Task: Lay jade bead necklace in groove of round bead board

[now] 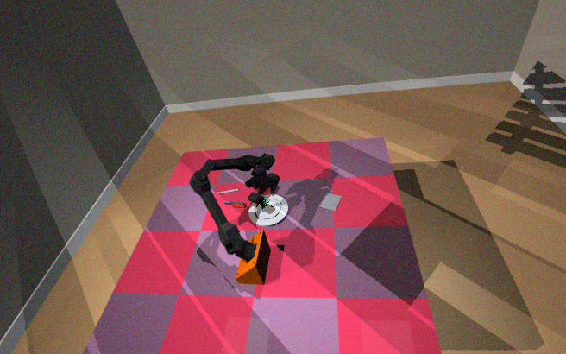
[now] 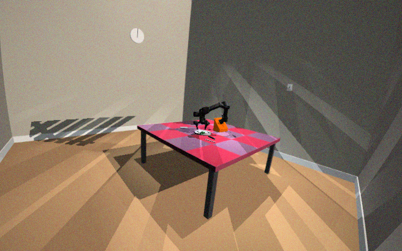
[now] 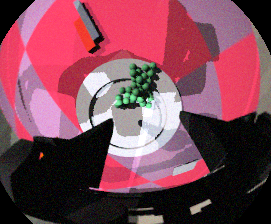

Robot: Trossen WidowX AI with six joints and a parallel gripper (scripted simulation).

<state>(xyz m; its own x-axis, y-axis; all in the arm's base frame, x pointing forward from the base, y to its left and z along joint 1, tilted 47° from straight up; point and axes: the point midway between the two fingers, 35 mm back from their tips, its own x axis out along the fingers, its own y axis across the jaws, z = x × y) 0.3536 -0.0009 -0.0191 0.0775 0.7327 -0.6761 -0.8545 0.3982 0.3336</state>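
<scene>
Now: gripper tip 40 mm past the round white bead board and 30 mm above it. Also, from my gripper tip: red-handled tool (170 mm to the left, 40 mm below, 10 mm ahead); flat grey pad (310 mm to the right, 40 mm below); thin white rod (240 mm to the left, 110 mm ahead, 40 mm below).
</scene>
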